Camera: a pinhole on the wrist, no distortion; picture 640 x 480 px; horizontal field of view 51.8 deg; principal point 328.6 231.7 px. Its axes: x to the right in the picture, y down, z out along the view. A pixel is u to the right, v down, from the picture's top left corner.
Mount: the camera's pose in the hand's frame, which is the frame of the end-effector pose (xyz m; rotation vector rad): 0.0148 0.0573 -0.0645 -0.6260 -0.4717 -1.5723
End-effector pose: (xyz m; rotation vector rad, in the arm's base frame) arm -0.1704 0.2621 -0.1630 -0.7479 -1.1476 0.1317
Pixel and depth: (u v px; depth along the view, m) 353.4 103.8 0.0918
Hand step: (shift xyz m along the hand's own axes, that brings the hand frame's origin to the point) 0.0075 0.1147 0.0090
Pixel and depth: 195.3 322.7 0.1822
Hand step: 0.0618 0.1987 0.0494
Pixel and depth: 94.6 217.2 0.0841
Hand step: 0.0236 0.1338 -0.0193
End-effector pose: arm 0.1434 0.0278 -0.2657 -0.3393 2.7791 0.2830
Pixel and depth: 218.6 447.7 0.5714
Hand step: 0.2692 0.4745 0.2987
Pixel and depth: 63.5 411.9 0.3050
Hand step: 0.1366 0.3366 0.0844
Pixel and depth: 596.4 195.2 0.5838
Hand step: 0.0411 0.2494 0.5360
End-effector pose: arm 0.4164 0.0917 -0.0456 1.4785 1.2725 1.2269
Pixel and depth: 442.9 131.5 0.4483
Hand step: -0.0044 0.2891 0.3324
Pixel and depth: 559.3 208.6 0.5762
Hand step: 0.0535 0.2706 0.5066
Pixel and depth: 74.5 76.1 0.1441
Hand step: -0.0006 0.1947 0.0122
